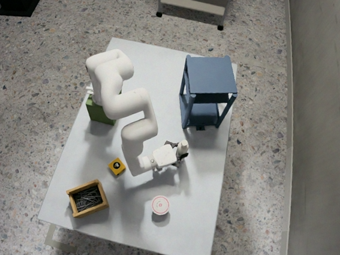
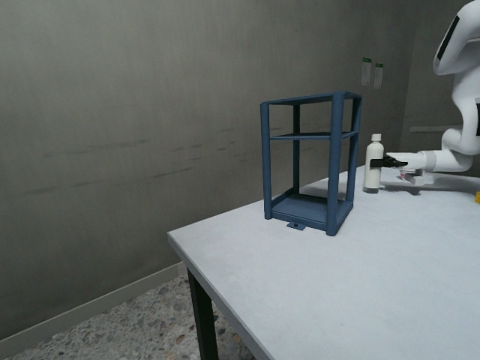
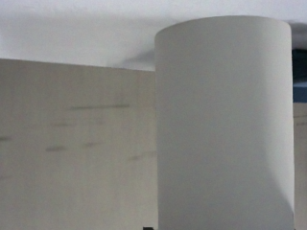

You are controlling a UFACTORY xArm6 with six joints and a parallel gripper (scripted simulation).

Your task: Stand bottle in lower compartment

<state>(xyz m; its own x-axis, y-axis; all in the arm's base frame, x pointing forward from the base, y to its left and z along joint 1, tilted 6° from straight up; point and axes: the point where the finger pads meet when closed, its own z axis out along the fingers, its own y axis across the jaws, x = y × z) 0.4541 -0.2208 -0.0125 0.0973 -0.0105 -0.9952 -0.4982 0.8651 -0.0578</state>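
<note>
Now: hand 320 mm to the right of the blue shelving unit, 90 mm short of it and 50 mm below it. Round my hand: white round container: 280 mm to the right, 100 mm below, 80 mm behind.
</note>
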